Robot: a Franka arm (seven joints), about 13 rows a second.
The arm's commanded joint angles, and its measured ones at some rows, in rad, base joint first. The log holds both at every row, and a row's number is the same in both.
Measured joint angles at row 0:
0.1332, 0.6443, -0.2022, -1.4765, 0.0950, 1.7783, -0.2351
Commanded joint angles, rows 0 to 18:
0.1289, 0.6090, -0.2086, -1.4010, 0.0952, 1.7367, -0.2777
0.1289, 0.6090, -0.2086, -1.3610, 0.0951, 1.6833, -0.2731
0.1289, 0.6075, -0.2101, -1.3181, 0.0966, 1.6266, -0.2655
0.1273, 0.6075, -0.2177, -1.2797, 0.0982, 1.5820, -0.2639
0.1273, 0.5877, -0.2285, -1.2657, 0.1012, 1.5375, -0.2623
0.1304, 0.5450, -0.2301, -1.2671, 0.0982, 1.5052, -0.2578
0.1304, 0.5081, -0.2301, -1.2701, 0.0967, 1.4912, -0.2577
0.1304, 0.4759, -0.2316, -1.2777, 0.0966, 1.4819, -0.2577
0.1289, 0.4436, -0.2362, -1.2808, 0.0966, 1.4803, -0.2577
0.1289, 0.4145, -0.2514, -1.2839, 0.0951, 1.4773, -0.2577
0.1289, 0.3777, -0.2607, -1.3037, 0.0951, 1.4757, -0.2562
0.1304, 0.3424, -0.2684, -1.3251, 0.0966, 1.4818, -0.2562
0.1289, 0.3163, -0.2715, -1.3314, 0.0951, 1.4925, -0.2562
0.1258, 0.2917, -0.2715, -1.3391, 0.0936, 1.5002, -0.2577
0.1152, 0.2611, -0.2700, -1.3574, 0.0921, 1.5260, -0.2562
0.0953, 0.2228, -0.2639, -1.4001, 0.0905, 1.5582, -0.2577
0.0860, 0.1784, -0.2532, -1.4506, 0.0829, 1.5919, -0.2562
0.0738, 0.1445, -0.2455, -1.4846, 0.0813, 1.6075, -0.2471
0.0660, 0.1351, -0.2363, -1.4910, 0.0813, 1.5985, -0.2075
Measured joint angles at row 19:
0.0913, 0.2158, -0.2733, -1.3954, 0.0931, 1.5670, -0.2490
